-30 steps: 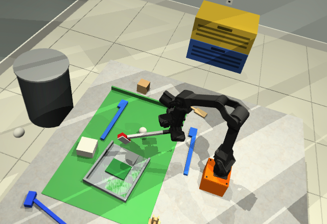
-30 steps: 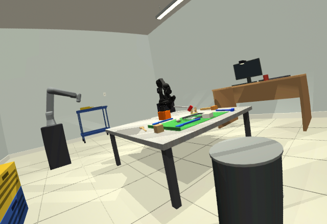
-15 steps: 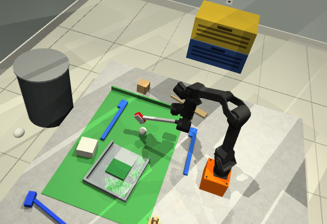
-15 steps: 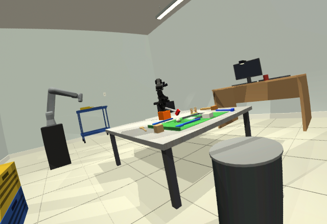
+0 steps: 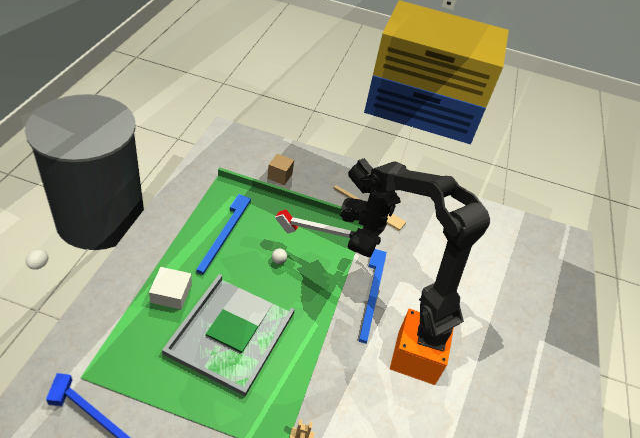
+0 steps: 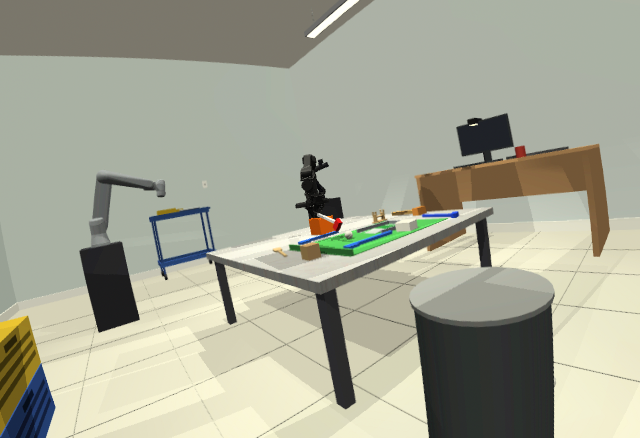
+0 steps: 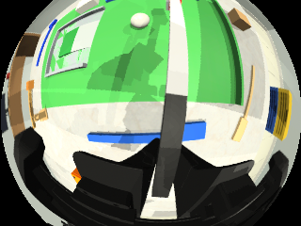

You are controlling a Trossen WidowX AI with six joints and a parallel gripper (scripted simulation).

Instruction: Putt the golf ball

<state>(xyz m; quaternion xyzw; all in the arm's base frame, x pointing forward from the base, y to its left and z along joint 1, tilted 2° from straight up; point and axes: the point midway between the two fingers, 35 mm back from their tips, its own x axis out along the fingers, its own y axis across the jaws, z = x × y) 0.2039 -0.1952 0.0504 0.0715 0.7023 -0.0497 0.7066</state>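
My gripper tip is 12 cm short of the red putter and 2 cm to the left of it. Round my gripper tip: white golf ball: 22 cm ahead, 3 cm to the left, 10 cm below; then green mat: 27 cm ahead, 14 cm to the left, 13 cm below; then brown cube: 31 cm ahead, 30 cm to the right, 10 cm below.
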